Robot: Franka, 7 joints.
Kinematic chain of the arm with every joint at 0, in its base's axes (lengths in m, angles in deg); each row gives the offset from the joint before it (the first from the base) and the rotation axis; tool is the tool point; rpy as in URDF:
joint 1: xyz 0 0 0.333 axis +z
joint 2: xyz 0 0 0 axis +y
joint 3: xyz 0 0 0.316 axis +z
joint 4: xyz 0.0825 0 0 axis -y
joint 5: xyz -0.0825 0 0.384 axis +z
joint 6: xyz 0 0 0 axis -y
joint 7: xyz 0.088 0 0 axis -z
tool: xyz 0 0 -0.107 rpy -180 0 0
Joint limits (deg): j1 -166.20..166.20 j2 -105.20..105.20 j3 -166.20..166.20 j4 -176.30..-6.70 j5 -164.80..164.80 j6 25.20..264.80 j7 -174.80..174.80
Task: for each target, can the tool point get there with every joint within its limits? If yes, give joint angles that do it. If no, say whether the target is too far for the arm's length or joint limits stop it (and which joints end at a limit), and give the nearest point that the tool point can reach.
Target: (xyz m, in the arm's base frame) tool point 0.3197 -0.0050 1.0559
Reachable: yes | joints -48.81 33.68 116.87 -51.79 135.56 70.27 7.84
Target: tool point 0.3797 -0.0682 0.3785
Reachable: yes | joints 106.78 55.58 -105.35 -154.09 111.32 158.88 -75.54
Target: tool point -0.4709 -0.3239 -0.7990
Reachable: no: too far | nearest point -0.3582 -0.2464 -0.3387 | short by 0.480 m
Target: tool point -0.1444 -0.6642 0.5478
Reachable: yes | joints -134.10 48.49 45.47 -77.97 137.61 47.01 -128.74
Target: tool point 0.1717 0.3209 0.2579
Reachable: yes | joints 119.05 -9.34 -44.92 -157.13 92.95 179.99 -41.67
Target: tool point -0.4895 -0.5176 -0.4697
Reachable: no: too far | nearest point -0.3979 -0.4208 -0.2708 | short by 0.239 m
